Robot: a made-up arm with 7 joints. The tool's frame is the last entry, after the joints. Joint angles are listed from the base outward. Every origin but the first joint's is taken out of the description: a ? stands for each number. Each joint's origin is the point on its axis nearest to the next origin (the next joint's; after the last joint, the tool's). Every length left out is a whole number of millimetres.
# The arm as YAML. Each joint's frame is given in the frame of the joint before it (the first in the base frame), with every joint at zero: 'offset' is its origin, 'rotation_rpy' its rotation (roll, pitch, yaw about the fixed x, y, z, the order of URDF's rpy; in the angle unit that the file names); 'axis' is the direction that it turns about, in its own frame. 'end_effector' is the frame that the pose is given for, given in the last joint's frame.
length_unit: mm
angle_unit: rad
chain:
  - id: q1
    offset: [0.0, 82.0, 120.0]
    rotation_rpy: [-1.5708, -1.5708, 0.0]
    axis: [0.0, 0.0, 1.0]
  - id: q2
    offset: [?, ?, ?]
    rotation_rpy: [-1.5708, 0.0, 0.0]
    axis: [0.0, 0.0, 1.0]
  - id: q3
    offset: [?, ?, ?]
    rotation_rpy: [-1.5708, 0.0, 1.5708]
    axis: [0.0, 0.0, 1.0]
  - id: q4
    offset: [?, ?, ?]
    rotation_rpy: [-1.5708, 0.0, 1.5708]
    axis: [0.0, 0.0, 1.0]
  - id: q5
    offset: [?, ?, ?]
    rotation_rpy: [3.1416, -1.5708, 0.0]
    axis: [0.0, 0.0, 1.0]
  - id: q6
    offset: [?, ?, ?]
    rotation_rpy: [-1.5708, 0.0, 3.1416]
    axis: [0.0, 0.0, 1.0]
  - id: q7
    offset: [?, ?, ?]
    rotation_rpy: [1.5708, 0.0, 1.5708]
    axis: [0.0, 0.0, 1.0]
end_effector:
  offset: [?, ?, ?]
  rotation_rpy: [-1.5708, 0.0, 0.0]
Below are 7 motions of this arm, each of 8 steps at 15 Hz.
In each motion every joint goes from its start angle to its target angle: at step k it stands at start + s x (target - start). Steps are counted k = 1, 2, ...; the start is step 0. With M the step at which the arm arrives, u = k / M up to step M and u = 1 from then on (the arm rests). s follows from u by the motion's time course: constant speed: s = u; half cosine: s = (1 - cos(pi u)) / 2; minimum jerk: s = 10 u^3 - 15 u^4 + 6 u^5.
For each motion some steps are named. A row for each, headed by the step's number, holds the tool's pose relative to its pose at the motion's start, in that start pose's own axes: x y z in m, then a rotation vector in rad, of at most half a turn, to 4 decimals.
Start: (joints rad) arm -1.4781 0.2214 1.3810 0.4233 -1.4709 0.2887 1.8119
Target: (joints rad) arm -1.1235 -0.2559 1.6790 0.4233 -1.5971 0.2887 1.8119
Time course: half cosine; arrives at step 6
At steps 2, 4, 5, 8:
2: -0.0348 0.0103 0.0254 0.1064 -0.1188 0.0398
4: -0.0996 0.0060 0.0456 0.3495 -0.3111 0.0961
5: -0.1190 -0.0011 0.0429 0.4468 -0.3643 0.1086
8: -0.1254 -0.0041 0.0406 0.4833 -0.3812 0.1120

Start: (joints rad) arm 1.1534 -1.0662 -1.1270 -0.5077 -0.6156 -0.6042 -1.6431
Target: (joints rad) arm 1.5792 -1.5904 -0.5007 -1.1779 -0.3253 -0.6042 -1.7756
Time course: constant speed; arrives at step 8
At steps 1, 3, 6, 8:
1: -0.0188 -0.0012 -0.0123 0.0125 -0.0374 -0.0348
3: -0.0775 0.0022 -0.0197 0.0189 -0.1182 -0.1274
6: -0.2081 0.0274 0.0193 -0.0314 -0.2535 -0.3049
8: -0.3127 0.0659 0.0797 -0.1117 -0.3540 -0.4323

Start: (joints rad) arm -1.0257 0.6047 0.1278 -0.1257 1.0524 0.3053 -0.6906
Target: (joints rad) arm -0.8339 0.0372 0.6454 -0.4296 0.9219 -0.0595 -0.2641
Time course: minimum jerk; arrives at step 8
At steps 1, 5, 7, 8:
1: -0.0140 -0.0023 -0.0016 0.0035 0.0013 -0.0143
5: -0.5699 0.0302 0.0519 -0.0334 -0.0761 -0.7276
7: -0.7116 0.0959 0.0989 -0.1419 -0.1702 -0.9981
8: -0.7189 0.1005 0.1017 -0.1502 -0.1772 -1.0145

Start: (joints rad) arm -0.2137 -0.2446 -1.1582 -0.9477 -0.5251 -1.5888 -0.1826
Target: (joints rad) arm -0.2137 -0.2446 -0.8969 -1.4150 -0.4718 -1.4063 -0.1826
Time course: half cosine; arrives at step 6
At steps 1, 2, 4, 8:
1: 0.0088 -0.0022 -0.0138 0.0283 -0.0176 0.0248
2: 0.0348 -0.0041 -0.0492 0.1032 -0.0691 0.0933
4: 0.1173 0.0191 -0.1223 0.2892 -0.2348 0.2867
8: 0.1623 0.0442 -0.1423 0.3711 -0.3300 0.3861

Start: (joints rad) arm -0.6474 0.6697 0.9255 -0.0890 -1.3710 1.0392 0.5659
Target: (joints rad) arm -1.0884 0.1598 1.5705 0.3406 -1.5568 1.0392 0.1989
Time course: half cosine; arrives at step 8
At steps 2, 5, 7, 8:
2: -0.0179 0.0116 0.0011 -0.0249 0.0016 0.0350
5: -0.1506 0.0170 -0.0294 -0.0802 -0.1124 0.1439
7: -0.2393 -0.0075 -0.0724 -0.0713 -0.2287 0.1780
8: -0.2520 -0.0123 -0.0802 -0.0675 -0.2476 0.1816

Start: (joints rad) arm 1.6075 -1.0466 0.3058 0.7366 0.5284 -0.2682 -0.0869
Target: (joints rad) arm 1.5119 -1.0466 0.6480 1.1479 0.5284 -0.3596 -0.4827
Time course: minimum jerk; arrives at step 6
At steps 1, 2, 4, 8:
1: -0.0133 0.0058 0.0013 0.0063 0.0329 -0.0054
2: -0.0752 0.0352 0.0095 0.0400 0.1943 -0.0283
4: -0.2413 0.1380 0.0480 0.1783 0.7257 -0.0563
8: -0.2875 0.1752 0.0630 0.2358 0.9143 -0.0460

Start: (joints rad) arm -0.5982 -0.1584 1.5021 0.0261 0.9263 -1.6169 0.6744
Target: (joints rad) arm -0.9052 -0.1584 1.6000 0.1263 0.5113 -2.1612 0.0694
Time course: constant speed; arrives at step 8
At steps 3, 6, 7, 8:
3: -0.0822 -0.0154 0.1971 -0.1971 0.4862 -0.1281
6: -0.0992 -0.0062 0.3824 -0.4169 0.9474 -0.2775
7: -0.0930 0.0014 0.4373 -0.4965 1.0928 -0.3335
8: -0.0821 0.0109 0.4877 -0.5799 1.2329 -0.3933

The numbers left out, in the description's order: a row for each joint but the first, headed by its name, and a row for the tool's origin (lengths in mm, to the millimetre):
q2: 8.0 -162.0 0.0
q3: 41.0 0.0 0.0
q4: 680.0 54.0 0.0
q5: 315.0 -55.0 0.0
q6: 98.0 253.0 0.0
q7: 299.0 -42.0 0.0
tool: -88.0 67.0 0.0

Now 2 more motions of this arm.
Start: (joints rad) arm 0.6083 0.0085 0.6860 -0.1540 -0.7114 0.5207 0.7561
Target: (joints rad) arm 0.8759 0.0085 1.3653 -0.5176 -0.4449 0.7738 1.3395
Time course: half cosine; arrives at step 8
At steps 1, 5, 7, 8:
1: -0.0025 0.0104 0.0058 -0.0239 -0.0295 0.0159
5: 0.0112 0.1970 0.1051 -0.4035 -0.4188 0.4189
7: 0.0446 0.2858 0.1444 -0.5251 -0.5041 0.6467
8: 0.0504 0.2991 0.1496 -0.5397 -0.5120 0.6809

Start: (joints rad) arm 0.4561 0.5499 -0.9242 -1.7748 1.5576 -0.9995 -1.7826
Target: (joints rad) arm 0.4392 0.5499 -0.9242 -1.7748 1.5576 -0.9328 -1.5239
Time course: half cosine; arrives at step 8
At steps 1, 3, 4, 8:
1: -0.0005 0.0005 -0.0003 -0.0023 -0.0097 0.0001
3: -0.0039 0.0042 -0.0030 -0.0184 -0.0786 0.0012
4: -0.0061 0.0067 -0.0050 -0.0298 -0.1274 0.0027
8: -0.0107 0.0129 -0.0108 -0.0593 -0.2550 0.0093

